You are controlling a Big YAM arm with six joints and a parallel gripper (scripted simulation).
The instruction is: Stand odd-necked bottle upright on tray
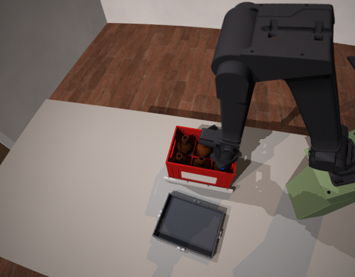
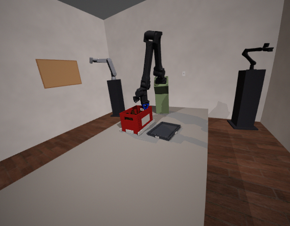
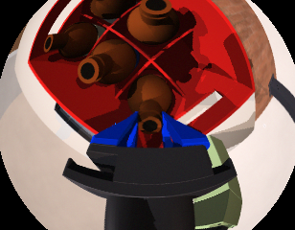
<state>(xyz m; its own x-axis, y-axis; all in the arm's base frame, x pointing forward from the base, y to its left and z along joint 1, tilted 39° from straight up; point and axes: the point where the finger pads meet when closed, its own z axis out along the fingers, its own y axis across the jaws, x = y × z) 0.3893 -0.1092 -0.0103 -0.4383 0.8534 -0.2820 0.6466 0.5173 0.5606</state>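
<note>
Now: the brown bottle 18 cm ahead of my hand, 3 cm to the right of it and 6 cm below it. From my hand the other things lie so: dark grey tray (13 cm ahead, 21 cm to the left, 14 cm below); crate (8 cm ahead, 6 cm to the right, 7 cm below).
</note>
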